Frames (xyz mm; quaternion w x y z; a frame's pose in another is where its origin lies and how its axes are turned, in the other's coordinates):
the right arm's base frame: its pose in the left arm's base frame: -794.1 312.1 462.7 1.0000 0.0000 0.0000 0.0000
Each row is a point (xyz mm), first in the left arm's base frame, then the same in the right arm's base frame.
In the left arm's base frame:
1: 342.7 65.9 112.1
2: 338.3 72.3 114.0
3: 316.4 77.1 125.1
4: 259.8 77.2 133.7
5: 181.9 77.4 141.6
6: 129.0 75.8 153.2
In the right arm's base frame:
1: 1136.8 -246.2 -350.6
2: 1132.4 -239.8 -348.7
3: 1110.5 -235.0 -337.6
4: 1053.9 -234.9 -329.0
5: 976.0 -234.7 -321.1
6: 923.1 -236.3 -309.5

